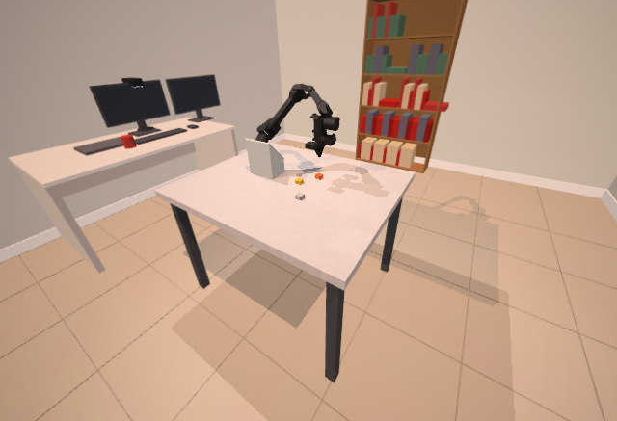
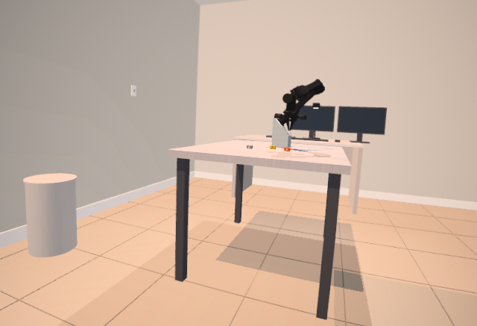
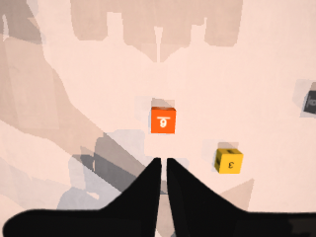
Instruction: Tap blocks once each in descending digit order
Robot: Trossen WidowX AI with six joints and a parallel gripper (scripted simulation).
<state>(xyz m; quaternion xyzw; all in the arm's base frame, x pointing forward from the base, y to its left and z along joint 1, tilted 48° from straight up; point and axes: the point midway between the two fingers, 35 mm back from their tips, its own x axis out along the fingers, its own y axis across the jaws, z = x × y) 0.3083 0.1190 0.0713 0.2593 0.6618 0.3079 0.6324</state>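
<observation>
The yellow block lies 6 cm behind my gripper tip, 11 cm to the right of it and 11 cm below it. Also, from my gripper tip: grey block 4 cm ahead, 23 cm to the right, 11 cm below; then orange block 1 cm to the right, 11 cm below.
</observation>
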